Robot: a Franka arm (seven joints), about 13 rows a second.
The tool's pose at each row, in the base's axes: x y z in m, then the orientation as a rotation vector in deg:
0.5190, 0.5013, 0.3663, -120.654, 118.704, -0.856
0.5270, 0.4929, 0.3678, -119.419, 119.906, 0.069
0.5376, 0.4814, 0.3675, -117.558, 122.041, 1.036
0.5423, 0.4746, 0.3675, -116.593, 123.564, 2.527
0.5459, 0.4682, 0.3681, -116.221, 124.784, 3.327
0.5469, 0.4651, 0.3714, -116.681, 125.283, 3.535
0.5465, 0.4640, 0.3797, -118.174, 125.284, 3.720
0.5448, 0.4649, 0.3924, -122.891, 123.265, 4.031
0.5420, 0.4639, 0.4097, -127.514, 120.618, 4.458
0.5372, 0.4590, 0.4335, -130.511, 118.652, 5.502
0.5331, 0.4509, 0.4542, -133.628, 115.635, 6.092
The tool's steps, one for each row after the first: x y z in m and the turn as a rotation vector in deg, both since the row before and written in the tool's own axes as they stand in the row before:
0.0083, -0.0081, -0.0014, -0.341, -0.383, 1.215
0.0115, -0.0106, 0.0002, -0.491, -0.173, 1.955
0.0066, -0.0050, -0.0003, -0.947, -0.296, 1.266
0.0061, -0.0041, -0.0011, -0.773, 0.146, 0.795
0.0025, -0.0015, -0.0036, -0.560, 0.411, 0.026
0.0000, -0.0003, -0.0084, -0.829, 0.649, -0.693
-0.0024, 0.0010, -0.0126, -1.593, 1.117, -3.107
-0.0008, 0.0021, -0.0174, -1.398, 0.794, -3.302
0.0025, 0.0046, -0.0242, -1.203, 0.104, -2.213
0.0058, 0.0048, -0.0213, -0.633, -0.050, -2.780

